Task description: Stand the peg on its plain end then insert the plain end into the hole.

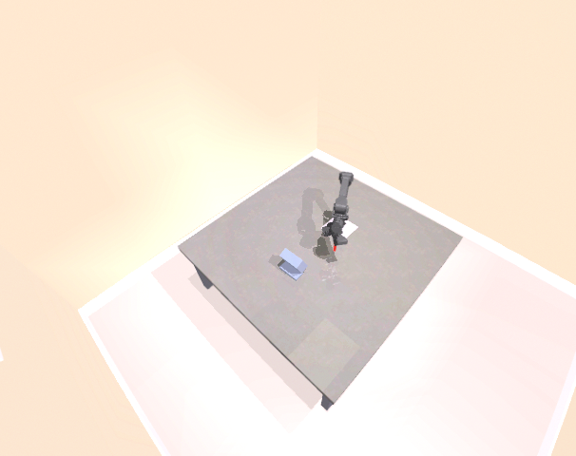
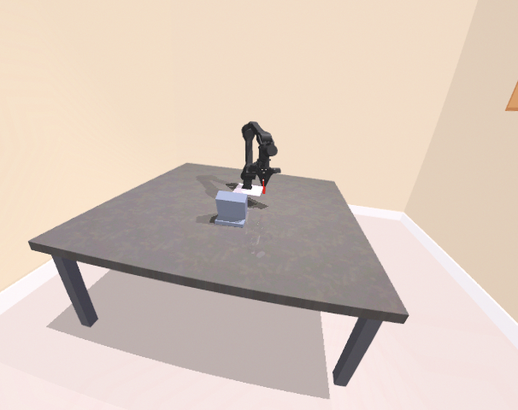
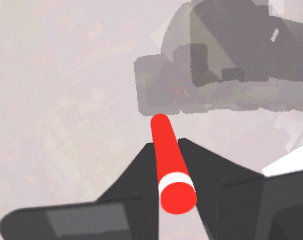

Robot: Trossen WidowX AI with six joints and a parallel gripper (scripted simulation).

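The sloped panel lies 220 mm ahead of my gripper tip, 120 mm to the right of it and 30 mm below it. The rest, counted from my gripper tip: red peg 20 mm above.
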